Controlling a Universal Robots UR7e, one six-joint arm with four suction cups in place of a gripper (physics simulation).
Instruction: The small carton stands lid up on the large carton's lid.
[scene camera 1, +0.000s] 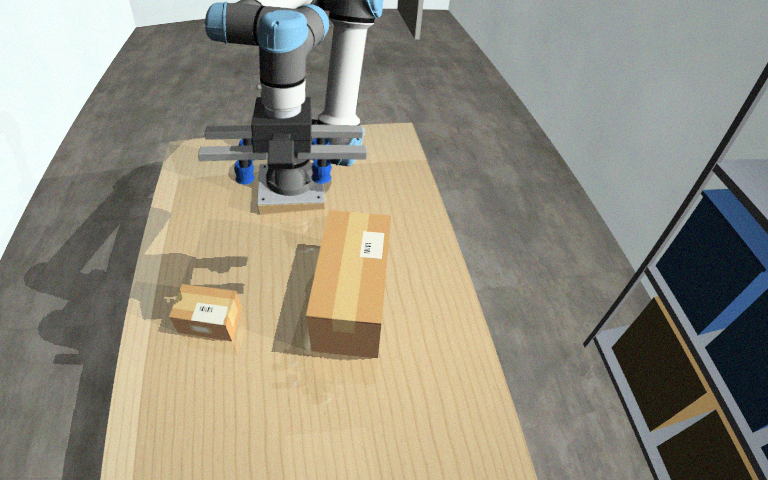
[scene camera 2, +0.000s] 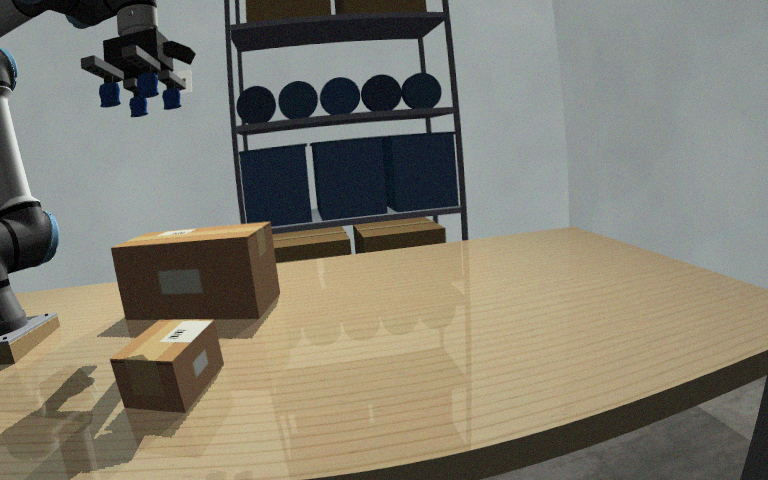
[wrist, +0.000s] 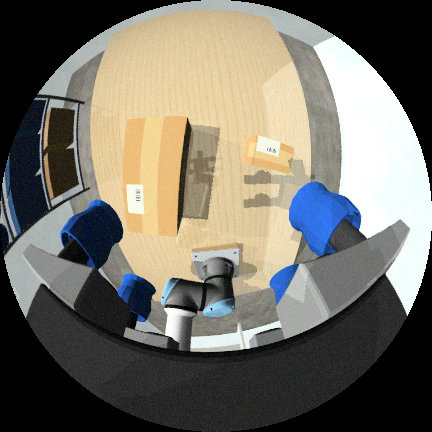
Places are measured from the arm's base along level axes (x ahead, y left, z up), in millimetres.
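Pixels of known places: hand at its tool point: (scene camera 2: 143, 105) (wrist: 206, 261); arm's base at its link origin: (scene camera 1: 290, 180) (wrist: 216, 267).
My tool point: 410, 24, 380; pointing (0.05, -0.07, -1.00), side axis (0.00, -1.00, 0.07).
Note:
Ahead of a thing's pixels: the offset from my tool point to its top centre, as dx, dy, dz. Level surfaces: height alone.
The small carton @(+62, -231, -340) (scene camera 1: 203, 313) (scene camera 2: 148, 384) (wrist: 270, 153) stands lid up on the table, with tape and a white label on top. It is apart from the large carton @(+27, +129, -257) (scene camera 1: 348, 271) (scene camera 2: 186, 300) (wrist: 154, 175), to its left in scene camera 1 and in front of it in scene camera 2. The large carton also stands on the table, with a tape strip and a white label on its lid. My gripper (scene camera 1: 283, 164) (scene camera 2: 140, 96) (wrist: 209, 256) has four blue suction cups. It hangs high above the table near the arm's base, is open and holds nothing.
The wooden table @(dz -413) (scene camera 1: 430, 396) (scene camera 2: 566, 305) (wrist: 200, 65) carries both cartons and the arm's base plate (scene camera 1: 291, 199) (wrist: 196, 260). A shelf unit (scene camera 2: 461, 169) with blue bins, round dark items and brown boxes stands beyond the table. Walls stand around the room.

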